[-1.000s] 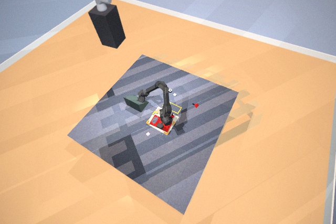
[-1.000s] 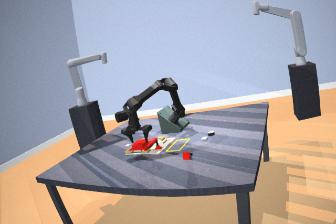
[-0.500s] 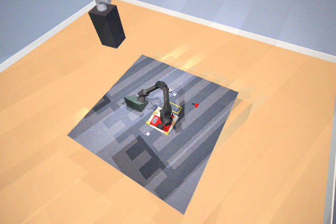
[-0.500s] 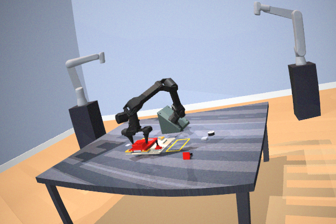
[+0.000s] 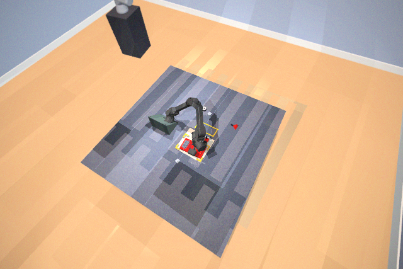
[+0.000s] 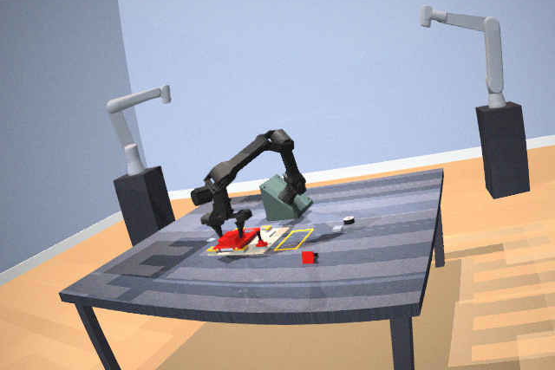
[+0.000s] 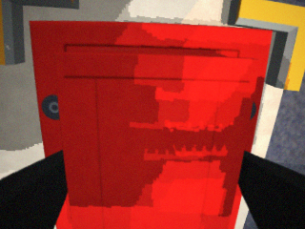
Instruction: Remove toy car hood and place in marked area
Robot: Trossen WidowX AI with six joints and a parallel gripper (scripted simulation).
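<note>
The white base plate is 40 mm behind my gripper tip, 30 mm to the left of it and 20 mm below it. Round my gripper tip: black-and-white wheel: 110 mm behind, 410 mm to the left, 30 mm below; red hood: 10 mm above.
</note>
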